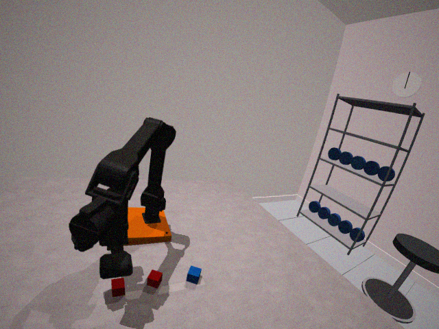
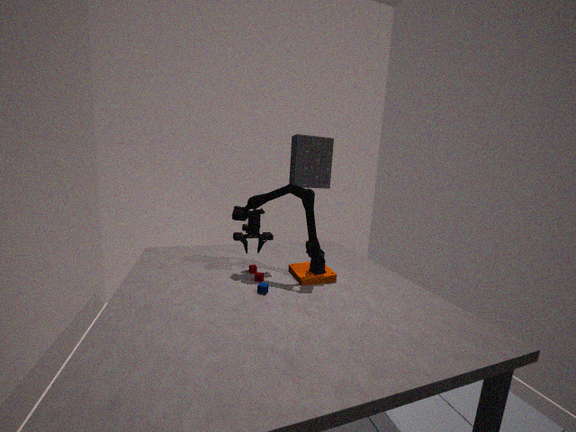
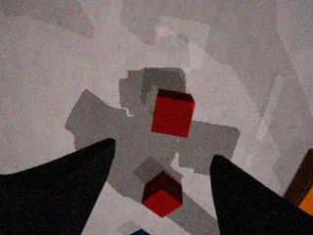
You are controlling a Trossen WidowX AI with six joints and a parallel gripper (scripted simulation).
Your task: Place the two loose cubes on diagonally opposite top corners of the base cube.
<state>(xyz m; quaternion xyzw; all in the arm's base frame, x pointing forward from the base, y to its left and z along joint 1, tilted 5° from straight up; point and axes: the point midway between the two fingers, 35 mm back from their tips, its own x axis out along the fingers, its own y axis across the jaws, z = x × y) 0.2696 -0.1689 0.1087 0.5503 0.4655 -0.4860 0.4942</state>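
The blue cube lies 220 mm to the left of my gripper tip, 80 mm below it and 20 mm ahead of it.
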